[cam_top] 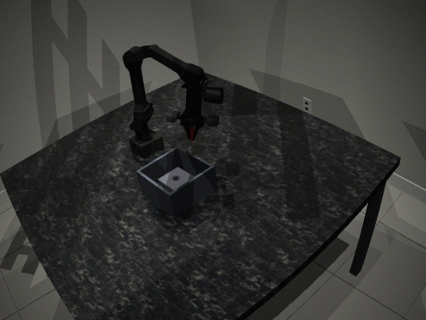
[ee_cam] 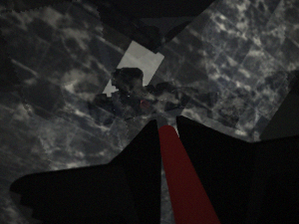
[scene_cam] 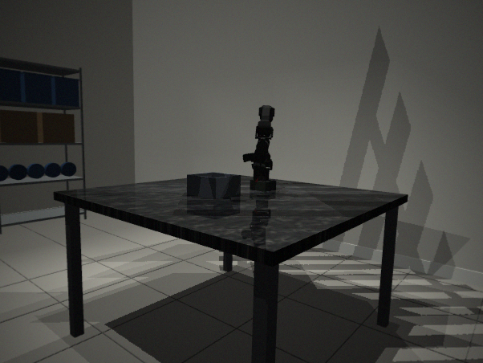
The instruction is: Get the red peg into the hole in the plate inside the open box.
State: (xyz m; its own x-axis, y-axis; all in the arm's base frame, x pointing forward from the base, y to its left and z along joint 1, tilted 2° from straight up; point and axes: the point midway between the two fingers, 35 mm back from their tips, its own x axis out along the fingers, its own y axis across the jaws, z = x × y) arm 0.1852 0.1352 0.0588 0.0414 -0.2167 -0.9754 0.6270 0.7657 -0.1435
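Now: gripper tip 14 cm short of the plate, 14 cm to the left of it and 3 cm above it. The rest, counted from my gripper tip: box 14 cm ahead, 14 cm to the right, 5 cm below; then red peg 1 cm behind, 1 cm to the left, 3 cm above.
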